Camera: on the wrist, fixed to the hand. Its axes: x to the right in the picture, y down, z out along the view.
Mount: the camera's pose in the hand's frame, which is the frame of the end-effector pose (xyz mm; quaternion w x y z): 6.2 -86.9 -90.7 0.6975 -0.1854 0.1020 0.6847
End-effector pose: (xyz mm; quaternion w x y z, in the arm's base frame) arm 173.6 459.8 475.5 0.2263 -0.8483 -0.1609 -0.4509
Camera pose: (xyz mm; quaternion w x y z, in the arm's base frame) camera 72.7 485.7 546.0 0.3257 -0.6978 0.5752 -0.2759
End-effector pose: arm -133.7 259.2 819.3 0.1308 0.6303 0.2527 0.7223
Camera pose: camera -234.6 317.0 771.4 0.3122 -0.5147 0.3759 -0.7045
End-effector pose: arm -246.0 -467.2 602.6 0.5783 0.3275 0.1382 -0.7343
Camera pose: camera -299.3 -393.7 515.6 0.9527 0.2907 0.0673 -0.0572
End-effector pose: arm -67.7 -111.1 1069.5 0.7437 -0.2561 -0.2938 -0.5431
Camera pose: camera -135.1 -202.9 1016.2 0.8731 -0.4623 0.1470 0.0498
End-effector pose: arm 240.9 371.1 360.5 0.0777 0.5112 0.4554 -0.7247
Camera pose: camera 248.6 490.2 400.3 0.5987 0.7279 0.1099 -0.3157
